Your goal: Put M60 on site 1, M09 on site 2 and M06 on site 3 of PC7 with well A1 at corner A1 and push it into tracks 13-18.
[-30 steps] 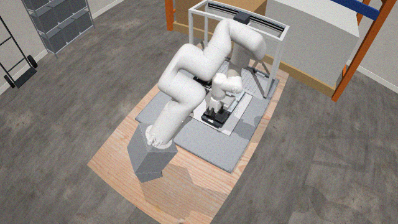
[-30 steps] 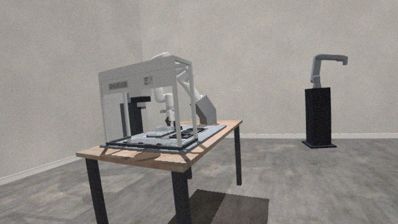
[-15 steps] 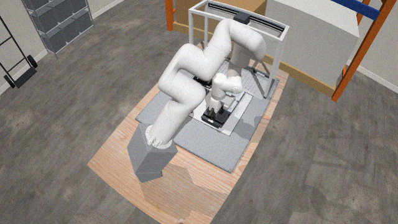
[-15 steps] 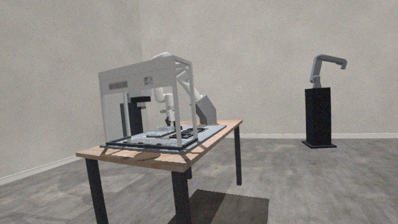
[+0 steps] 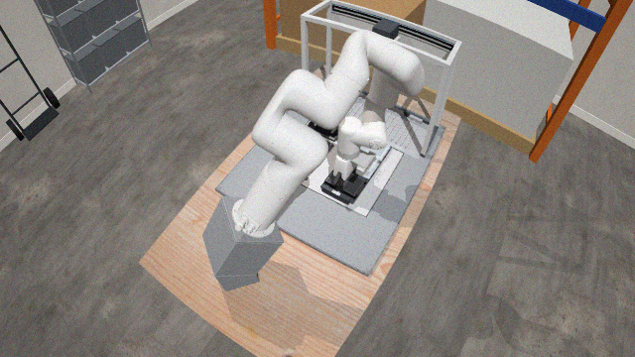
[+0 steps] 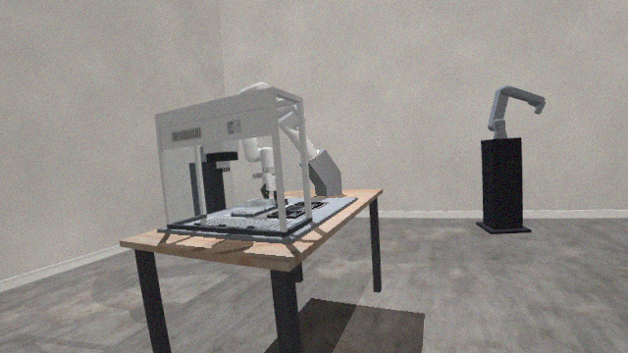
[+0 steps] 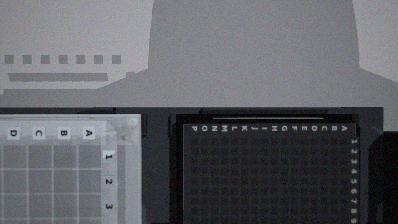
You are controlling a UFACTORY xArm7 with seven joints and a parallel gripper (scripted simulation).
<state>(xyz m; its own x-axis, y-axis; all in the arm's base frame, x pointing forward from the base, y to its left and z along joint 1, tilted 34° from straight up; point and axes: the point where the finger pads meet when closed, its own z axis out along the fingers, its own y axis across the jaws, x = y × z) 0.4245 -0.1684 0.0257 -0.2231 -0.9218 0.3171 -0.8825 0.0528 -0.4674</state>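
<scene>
Right now my hand is 1 cm above the deep-well block M09. Round my hand: dark plate carrier PC7 (9 cm ahead, 2 cm to the right, 2 cm below); then white apron (10 cm ahead, 6 cm to the left, 3 cm below); then 96-well plate M06 (10 cm ahead, 3 cm to the right).
</scene>
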